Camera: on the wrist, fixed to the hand. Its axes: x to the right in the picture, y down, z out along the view.
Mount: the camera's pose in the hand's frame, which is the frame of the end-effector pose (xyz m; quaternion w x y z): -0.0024 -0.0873 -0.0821 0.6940 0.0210 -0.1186 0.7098
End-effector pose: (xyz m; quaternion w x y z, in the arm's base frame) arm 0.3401 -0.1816 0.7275 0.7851 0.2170 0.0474 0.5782
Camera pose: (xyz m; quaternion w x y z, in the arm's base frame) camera 0.3901 -0.1811 0.6185 0.1355 0.2693 -0.2021 0.9318
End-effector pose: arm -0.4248 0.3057 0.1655 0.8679 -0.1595 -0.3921 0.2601
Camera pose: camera -0.3350 0.2273 0.1534 0.3745 -0.3399 -0.2564 0.8237
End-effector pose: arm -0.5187 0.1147 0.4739 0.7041 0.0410 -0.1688 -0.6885
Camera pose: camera -0.5780 0.0985 0.3710 0.9565 -0.1582 -0.2442 0.0206
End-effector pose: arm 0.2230 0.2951 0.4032 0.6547 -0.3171 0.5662 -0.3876
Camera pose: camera 0.1289 0.2556 0.4660 0.8033 0.1496 0.5322 0.2214
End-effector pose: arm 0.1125 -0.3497 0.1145 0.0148 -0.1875 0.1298 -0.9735
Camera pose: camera 0.0862 -0.2449 0.0626 0.7206 -0.1531 0.2010 -0.6456
